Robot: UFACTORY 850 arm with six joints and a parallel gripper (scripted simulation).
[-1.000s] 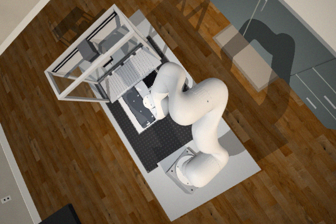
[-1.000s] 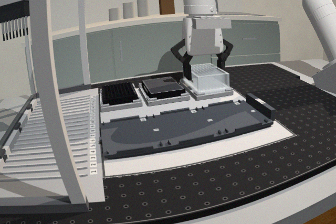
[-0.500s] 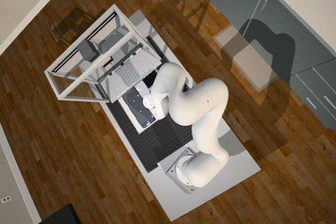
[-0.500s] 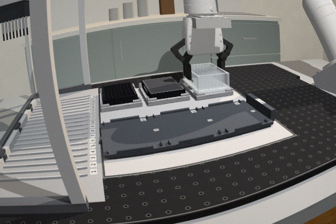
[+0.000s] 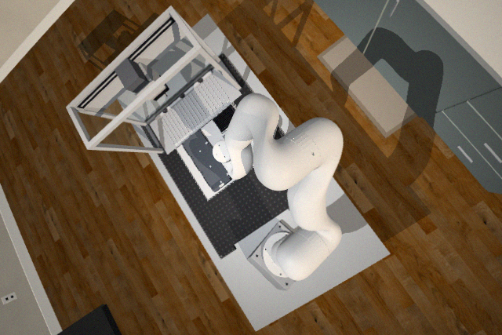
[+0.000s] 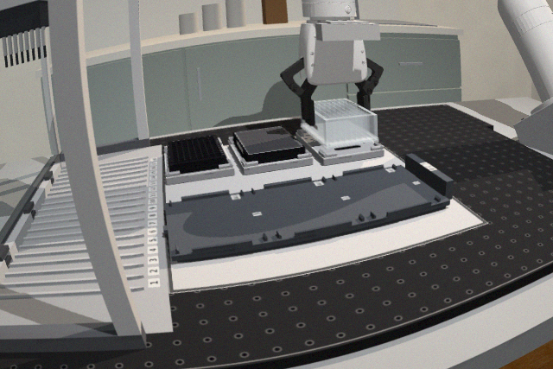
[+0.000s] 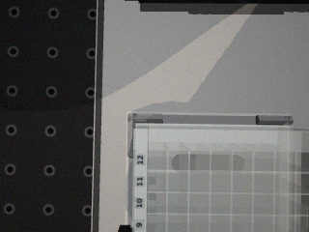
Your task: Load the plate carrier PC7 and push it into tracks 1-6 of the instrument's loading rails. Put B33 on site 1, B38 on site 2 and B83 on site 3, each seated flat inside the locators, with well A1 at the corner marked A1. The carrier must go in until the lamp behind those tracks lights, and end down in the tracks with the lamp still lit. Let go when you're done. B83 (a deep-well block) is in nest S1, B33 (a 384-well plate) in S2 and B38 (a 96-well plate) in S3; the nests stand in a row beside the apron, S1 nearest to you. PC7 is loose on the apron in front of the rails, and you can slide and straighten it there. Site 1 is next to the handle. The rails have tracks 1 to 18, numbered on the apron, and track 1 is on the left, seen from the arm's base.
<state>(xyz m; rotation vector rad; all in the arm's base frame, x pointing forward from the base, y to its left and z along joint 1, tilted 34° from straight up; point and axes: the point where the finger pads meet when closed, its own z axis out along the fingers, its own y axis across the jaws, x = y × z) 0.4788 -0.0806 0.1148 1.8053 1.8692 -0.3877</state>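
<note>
The grey nest S1 is 5 cm below my hand. The rest, counted from my hand: perforated dark deck: 10 cm ahead, 12 cm to the left, 5 cm below; then black welled plate: 22 cm ahead, 2 cm to the right, 3 cm below; then clear deep-well block B83: 1 cm below.
</note>
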